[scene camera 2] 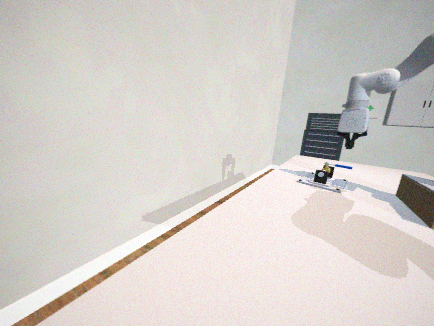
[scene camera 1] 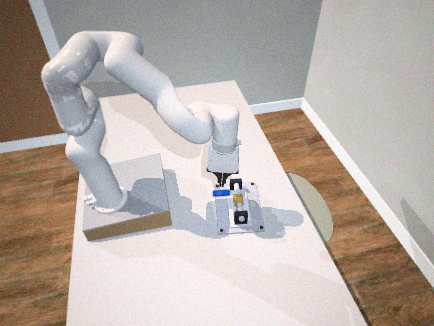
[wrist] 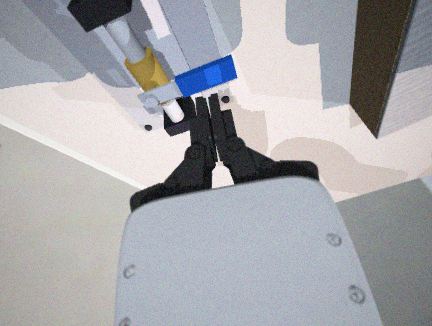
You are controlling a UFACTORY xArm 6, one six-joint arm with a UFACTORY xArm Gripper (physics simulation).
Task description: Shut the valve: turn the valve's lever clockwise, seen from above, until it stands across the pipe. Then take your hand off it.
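Note:
The valve has a brass body [scene camera 1: 239, 201] [scene camera 2: 328, 168] [wrist: 146, 70] on a pipe between two black blocks, mounted on a grey base plate [scene camera 1: 254, 212]. Its blue lever [scene camera 1: 221, 193] [scene camera 2: 343, 166] [wrist: 206, 76] stands across the pipe, at about a right angle, with its blue end on the side of the robot's base. My gripper [scene camera 1: 221, 184] [scene camera 2: 349, 146] [wrist: 210, 109] is shut and empty. In the second scene view its fingertips hang above the lever, with a gap between them. In the wrist view the tips appear beside the lever's lower edge.
The robot's pedestal [scene camera 1: 125, 222] [scene camera 2: 416, 199] [wrist: 378, 60] stands on the white table [scene camera 1: 165, 285] [scene camera 2: 200, 270], to the left of the valve in the first scene view. A black block [scene camera 1: 241, 217] [scene camera 2: 321, 176] holds the near pipe end. A dark drawer cabinet [scene camera 2: 321, 144] stands behind the table.

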